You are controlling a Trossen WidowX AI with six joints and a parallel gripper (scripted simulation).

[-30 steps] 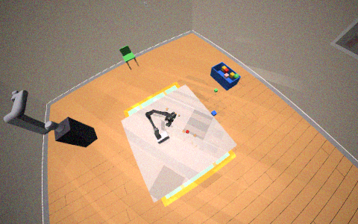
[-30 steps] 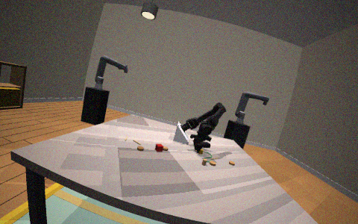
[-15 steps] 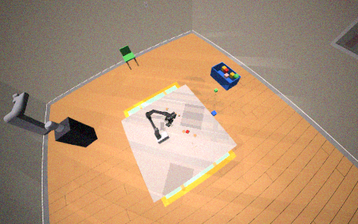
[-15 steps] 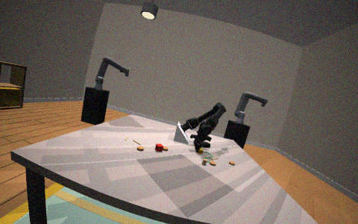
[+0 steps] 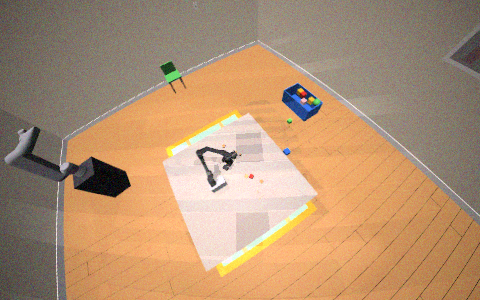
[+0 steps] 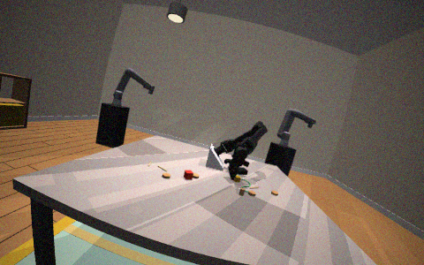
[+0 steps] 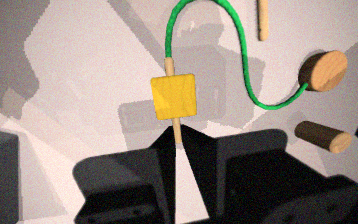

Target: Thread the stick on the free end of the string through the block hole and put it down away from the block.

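My gripper tip is 10 mm past the yellow wooden block, 30 mm to the right of it and 10 mm below it. From my gripper tip the other things lie so: short wooden cylinder (160 mm ahead, 30 mm to the left, 10 mm above); thin wooden stick (10 mm behind, 40 mm to the left, 10 mm above); round wooden button (140 mm ahead, 90 mm to the left).
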